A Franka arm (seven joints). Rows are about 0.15 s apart.
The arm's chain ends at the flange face. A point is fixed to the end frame.
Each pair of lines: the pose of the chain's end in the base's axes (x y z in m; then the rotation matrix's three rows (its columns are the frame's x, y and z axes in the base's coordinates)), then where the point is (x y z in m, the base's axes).
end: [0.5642, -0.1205, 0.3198], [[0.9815, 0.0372, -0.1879], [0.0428, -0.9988, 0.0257], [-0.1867, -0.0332, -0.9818]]
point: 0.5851 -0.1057 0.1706
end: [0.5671, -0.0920, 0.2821], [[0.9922, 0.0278, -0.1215], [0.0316, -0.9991, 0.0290], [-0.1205, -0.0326, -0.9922]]
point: 0.5981 -0.0773 0.1346
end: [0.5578, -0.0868, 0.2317], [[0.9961, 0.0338, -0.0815], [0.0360, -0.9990, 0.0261], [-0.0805, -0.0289, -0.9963]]
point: 0.5947 -0.0723 0.0855
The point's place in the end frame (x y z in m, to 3 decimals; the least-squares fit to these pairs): 0.049 -0.009 0.143
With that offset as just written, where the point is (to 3 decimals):
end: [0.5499, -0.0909, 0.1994], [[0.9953, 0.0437, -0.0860], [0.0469, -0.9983, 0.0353], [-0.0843, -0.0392, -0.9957]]
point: 0.586 -0.075 0.053
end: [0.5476, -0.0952, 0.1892], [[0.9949, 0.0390, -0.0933], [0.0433, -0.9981, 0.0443], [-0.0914, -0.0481, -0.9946]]
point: 0.583 -0.078 0.043
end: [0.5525, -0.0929, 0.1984], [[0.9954, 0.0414, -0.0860], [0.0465, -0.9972, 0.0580], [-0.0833, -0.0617, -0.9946]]
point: 0.589 -0.073 0.053
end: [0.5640, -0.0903, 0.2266], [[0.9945, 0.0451, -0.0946], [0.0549, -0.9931, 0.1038], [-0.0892, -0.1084, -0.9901]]
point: 0.599 -0.064 0.082
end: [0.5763, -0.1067, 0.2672], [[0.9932, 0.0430, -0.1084], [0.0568, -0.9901, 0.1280], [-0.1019, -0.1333, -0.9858]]
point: 0.609 -0.077 0.122
